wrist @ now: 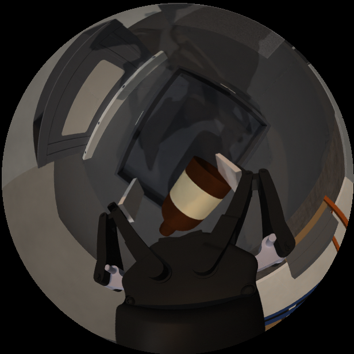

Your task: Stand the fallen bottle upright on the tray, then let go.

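Observation:
A brown bottle [196, 196] with a cream label lies on its side, its neck pointing to the lower left and its broad base to the upper right. Part of it overlaps the near edge of the dark rectangular tray [167, 117] in this view. My gripper [177, 174] is open and empty, with one pale finger pad to the left of the bottle and the other by its base end at the right. Whether the right pad touches the bottle, I cannot tell. The bottle hides part of the tray's near rim.
A dark grey cabinet-like body with a beige panel [94, 99] stands at the upper left. A pale strip [123, 88] with small dark dots runs beside it. An orange curved bar [336, 210] and a grey panel [315, 246] show at the lower right.

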